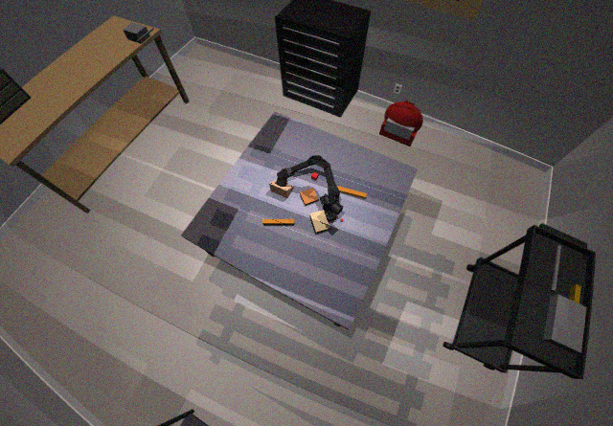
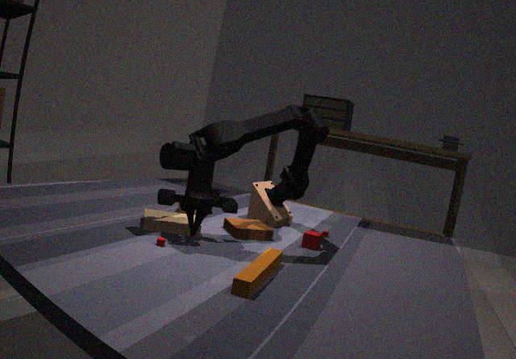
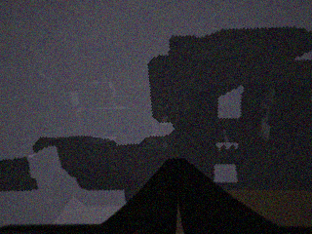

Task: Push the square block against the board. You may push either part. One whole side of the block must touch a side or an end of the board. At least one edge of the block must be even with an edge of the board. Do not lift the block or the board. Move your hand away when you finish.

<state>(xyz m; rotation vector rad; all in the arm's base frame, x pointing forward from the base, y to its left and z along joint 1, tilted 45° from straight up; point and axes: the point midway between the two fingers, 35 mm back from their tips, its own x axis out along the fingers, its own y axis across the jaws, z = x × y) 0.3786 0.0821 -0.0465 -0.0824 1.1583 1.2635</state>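
The board is 9 cm to the right of my gripper tip, 1 cm behind it and 1 cm above it. Also, from my gripper tip: darker brown block: 18 cm behind, 3 cm to the left, 1 cm above.
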